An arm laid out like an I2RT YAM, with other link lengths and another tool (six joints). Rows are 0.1 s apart.
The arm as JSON. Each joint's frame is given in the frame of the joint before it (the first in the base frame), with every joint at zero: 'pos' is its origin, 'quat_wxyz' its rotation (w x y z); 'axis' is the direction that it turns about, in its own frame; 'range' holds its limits. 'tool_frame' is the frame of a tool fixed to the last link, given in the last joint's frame.
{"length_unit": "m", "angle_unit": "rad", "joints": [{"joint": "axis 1", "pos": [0.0, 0.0, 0.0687], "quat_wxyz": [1.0, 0.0, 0.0, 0.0], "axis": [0.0, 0.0, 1.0], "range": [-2.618, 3.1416]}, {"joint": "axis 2", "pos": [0.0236, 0.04, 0.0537], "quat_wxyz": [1.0, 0.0, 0.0, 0.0], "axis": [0.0, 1.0, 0.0], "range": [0.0, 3.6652]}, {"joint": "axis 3", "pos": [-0.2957, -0.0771, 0.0], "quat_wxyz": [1.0, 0.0, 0.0, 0.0], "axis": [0.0, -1.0, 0.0], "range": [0.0, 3.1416]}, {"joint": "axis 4", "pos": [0.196, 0.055, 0.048], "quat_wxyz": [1.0, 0.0, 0.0, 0.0], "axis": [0.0, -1.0, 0.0], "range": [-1.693, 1.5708]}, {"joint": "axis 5", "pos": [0.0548, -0.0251, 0.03], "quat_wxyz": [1.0, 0.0, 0.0, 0.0], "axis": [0.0, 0.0, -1.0], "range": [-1.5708, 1.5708]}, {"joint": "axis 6", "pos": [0.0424, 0.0, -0.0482], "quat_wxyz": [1.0, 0.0, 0.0, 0.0], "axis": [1.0, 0.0, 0.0], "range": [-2.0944, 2.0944]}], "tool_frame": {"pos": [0.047, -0.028, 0.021], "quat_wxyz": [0.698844, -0.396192, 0.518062, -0.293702]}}
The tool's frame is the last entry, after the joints.
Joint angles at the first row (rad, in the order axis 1, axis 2, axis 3, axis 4, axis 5, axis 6):
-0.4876, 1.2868, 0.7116, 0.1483, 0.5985, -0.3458
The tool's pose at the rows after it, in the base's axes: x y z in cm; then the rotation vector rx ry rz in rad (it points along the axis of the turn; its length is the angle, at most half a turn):
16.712, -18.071, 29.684, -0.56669, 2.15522, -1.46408
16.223, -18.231, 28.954, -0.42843, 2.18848, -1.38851
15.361, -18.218, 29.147, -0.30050, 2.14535, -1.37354
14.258, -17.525, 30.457, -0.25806, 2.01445, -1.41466
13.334, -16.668, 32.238, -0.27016, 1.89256, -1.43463
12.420, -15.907, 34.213, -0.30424, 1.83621, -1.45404
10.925, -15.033, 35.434, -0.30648, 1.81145, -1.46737
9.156, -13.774, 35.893, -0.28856, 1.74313, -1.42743
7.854, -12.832, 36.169, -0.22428, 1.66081, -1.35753
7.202, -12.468, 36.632, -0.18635, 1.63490, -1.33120
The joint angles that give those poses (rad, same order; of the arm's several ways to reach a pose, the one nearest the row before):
-0.4891, 1.2829, 0.7050, 0.1175, 0.6665, -0.1884
-0.4952, 1.2935, 0.7263, 0.0299, 0.6573, -0.0399
-0.5085, 1.2684, 0.7247, 0.0228, 0.6480, 0.0535
-0.5093, 1.1872, 0.6899, 0.1035, 0.6343, 0.0462
-0.5085, 1.1000, 0.6847, 0.1395, 0.5945, 0.0116
-0.5078, 1.0294, 0.7264, 0.0880, 0.5722, -0.0306
-0.5077, 0.9549, 0.7555, 0.0115, 0.5701, -0.0426
-0.5077, 0.8548, 0.7532, -0.0463, 0.5215, -0.0089
-0.5078, 0.7806, 0.7596, -0.0883, 0.4687, 0.0775
-0.5077, 0.7550, 0.7861, -0.1307, 0.4583, 0.1203

